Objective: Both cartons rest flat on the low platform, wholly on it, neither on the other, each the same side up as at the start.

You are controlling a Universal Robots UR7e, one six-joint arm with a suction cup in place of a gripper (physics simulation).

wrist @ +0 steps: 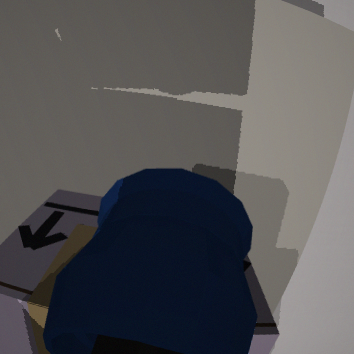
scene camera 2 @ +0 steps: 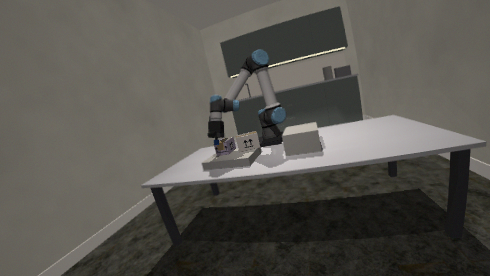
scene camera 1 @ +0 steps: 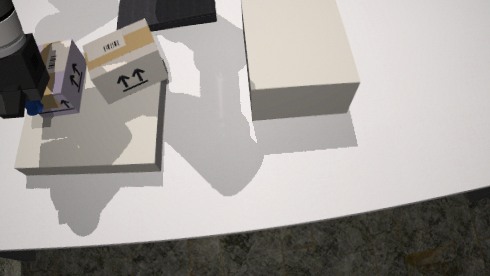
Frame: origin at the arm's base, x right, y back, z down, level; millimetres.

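Seen in the pictures: hand, tool point: [wrist: 172, 236] [scene camera 2: 216, 145] [scene camera 1: 35, 109]; arm's base, link origin: [scene camera 2: 271, 136].
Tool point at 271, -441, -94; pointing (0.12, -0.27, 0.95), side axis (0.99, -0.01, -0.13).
Offsets run from my tool point to a thing's top centre, as dx, dy, dz. Level surfaces: height alone.
The lilac carton {-12, +93, -5} [scene camera 1: 75, 75] [scene camera 2: 225, 147] [wrist: 20, 260] with tan tape stands upright on the rear left of the low platform {-75, +25, +79} [scene camera 1: 145, 145] [scene camera 2: 230, 162] [wrist: 280, 75], arrows up. The pale carton {-175, +103, -16} [scene camera 1: 127, 75] [scene camera 2: 248, 143], also arrows up, stands turned at the platform's rear right, its right corner at or past the platform edge; its exact support is hidden. My blue suction cup [scene camera 1: 34, 107] [scene camera 2: 216, 142] [wrist: 175, 200] points down at the lilac carton's front left and holds nothing. It overlaps the front face in the wrist view; whether it touches is unclear.
A large cream block {-521, +108, +7} [scene camera 1: 300, 45] [scene camera 2: 302, 141] stands on the white table {dz +127} [scene camera 1: 410, 100] [scene camera 2: 375, 145] to the right of the platform. A black slab [scene camera 1: 170, 12] lies behind the pale carton. The table's front edge runs in front of the platform.
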